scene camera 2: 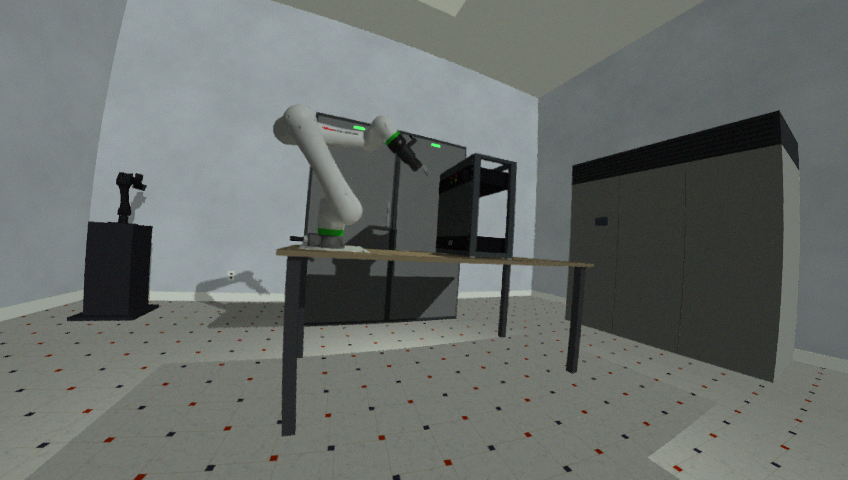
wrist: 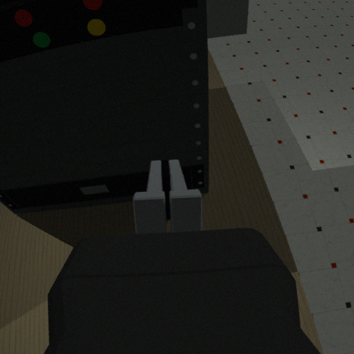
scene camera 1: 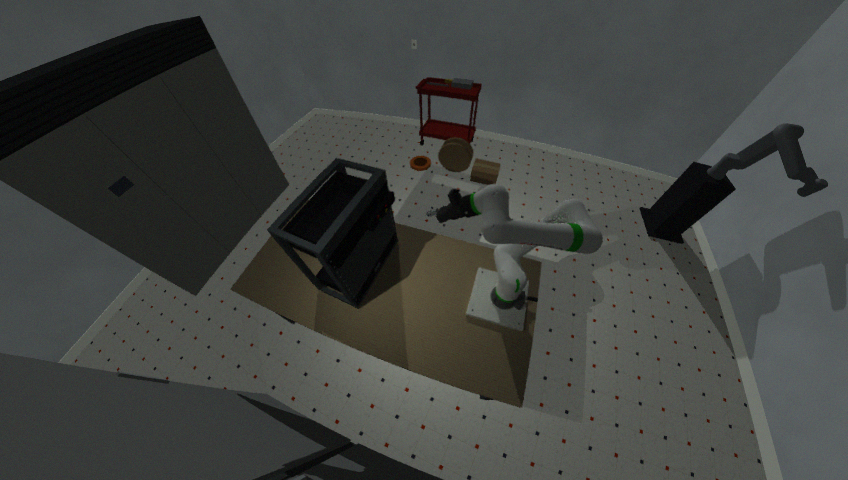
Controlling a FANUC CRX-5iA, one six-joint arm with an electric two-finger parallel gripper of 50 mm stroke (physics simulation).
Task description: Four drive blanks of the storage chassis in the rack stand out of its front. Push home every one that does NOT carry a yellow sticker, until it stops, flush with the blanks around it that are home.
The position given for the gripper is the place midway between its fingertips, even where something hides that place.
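The gripper (wrist: 165, 177) is visible in the wrist view, and so is a rack (wrist: 90, 116). Scene camera 1 shows the rack (scene camera 1: 343, 225) too, as does scene camera 2, with the rack (scene camera 2: 457, 223).
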